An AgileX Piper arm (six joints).
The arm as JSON. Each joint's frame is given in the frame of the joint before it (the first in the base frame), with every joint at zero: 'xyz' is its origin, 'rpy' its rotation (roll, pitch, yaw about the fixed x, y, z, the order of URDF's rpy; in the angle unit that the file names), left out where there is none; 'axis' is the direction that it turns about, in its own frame. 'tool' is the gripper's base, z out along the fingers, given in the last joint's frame.
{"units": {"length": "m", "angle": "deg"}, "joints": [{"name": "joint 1", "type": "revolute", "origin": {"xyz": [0.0, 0.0, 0.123]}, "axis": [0.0, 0.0, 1.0]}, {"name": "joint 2", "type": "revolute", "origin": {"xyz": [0.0, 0.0, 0.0], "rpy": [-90.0, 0.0, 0.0]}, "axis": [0.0, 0.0, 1.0]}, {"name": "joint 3", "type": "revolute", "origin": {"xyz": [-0.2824, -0.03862, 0.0]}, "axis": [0.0, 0.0, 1.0]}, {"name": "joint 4", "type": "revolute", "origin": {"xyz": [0.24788, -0.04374, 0.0], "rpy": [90.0, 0.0, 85.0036]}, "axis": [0.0, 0.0, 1.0]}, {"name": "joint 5", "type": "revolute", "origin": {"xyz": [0.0, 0.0, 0.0], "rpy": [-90.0, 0.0, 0.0]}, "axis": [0.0, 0.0, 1.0]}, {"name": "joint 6", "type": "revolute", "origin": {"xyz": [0.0, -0.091, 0.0], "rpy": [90.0, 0.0, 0.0]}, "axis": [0.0, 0.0, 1.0]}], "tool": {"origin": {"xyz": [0.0, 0.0, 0.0]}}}
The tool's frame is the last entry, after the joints.
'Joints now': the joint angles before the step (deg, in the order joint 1, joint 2, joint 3, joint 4, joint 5, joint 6). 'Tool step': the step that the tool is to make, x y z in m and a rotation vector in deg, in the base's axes. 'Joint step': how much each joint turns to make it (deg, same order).
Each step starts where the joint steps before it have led.
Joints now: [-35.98 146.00 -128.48 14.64 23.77 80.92]
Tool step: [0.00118 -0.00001 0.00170 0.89 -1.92 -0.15]
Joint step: [-0.09 0.00 -0.01 3.24 -0.88 -1.55]
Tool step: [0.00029 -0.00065 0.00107 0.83 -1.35 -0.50]
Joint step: [-0.11 0.00 0.01 1.85 -0.59 -0.36]
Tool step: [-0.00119 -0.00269 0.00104 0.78 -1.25 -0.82]
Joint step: [-0.34 0.00 0.00 1.50 -0.57 -0.07]
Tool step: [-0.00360 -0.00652 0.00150 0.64 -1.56 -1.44]
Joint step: [-0.76 0.00 0.00 1.55 -0.93 0.02]
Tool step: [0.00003 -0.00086 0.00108 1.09 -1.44 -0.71]
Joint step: [-0.13 -0.01 0.00 1.88 -0.52 -0.06]
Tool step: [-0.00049 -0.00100 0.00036 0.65 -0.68 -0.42]
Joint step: [-0.14 0.00 0.00 0.98 -0.17 -0.01]
